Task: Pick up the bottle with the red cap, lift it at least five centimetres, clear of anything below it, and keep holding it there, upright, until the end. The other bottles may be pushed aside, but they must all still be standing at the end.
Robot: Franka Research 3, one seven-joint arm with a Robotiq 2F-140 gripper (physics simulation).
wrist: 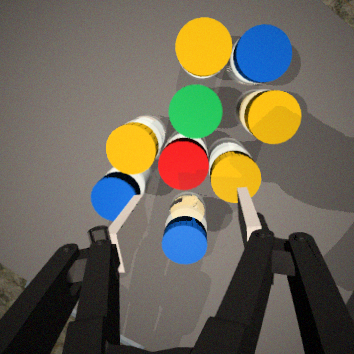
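Note:
The bottle with the red cap [183, 164] stands upright in the middle of the group in the wrist view. A green-capped bottle [195, 111] stands close behind it, a yellow-capped bottle [131, 148] to its left and another yellow-capped bottle [235, 177] close to its right. A blue-capped bottle [184, 241] stands in front of it, nearer the bottom of the view. My gripper [190, 206] is open with nothing held. Its fingertips appear above the bottles, the left one overlapping the left blue-capped bottle [113, 196] and the right one overlapping the right yellow cap.
At the upper right stand a yellow-capped bottle [203, 47], a blue-capped bottle [264, 53] and another yellow-capped bottle [274, 117]. All stand on the grey table top [75, 75]. Stone-patterned ground [344, 9] shows past its edge at the upper right and lower left.

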